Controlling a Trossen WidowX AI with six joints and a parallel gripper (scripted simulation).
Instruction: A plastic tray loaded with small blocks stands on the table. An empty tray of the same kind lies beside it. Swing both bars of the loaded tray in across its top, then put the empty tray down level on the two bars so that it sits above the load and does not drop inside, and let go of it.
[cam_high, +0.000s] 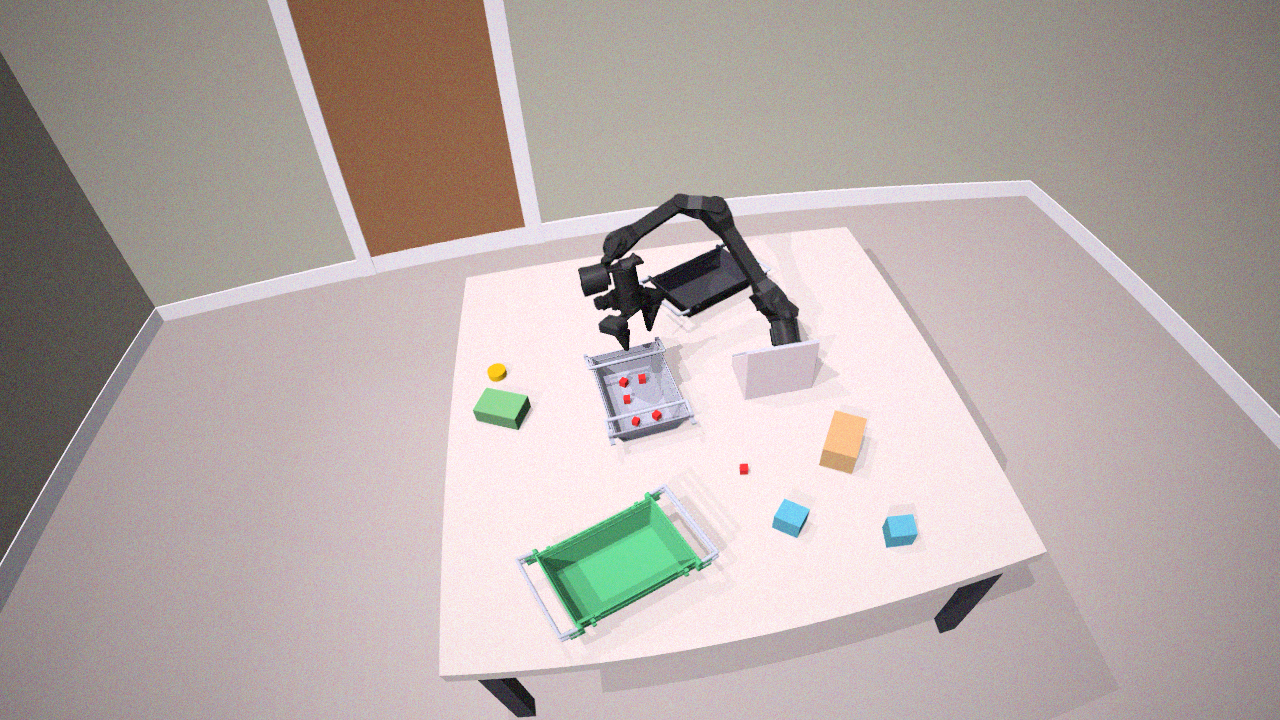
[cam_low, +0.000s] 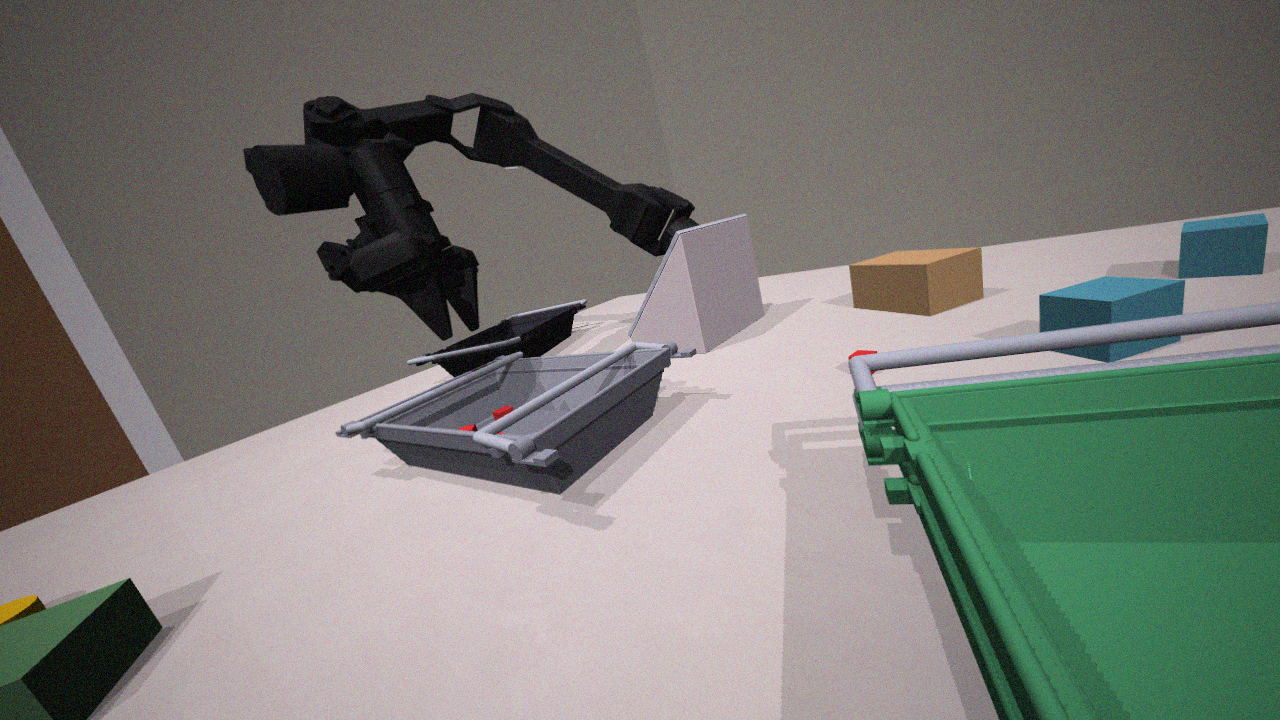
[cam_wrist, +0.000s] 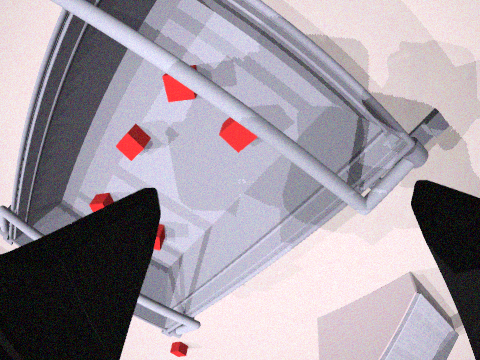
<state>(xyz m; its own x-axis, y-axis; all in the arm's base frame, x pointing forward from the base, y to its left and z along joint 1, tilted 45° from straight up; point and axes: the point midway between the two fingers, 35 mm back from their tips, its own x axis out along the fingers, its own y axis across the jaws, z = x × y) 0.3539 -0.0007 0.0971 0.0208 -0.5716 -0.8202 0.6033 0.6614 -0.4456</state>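
Right now the black tray is 310 mm to the right of my gripper tip, 200 mm behind it and 60 mm below it. Round my gripper tip: red block 340 mm to the left, 210 mm behind, 100 mm below; then yellow disc 380 mm ahead, 100 mm below, 30 mm to the right; then green block 350 mm ahead, 110 mm to the left, 90 mm below.
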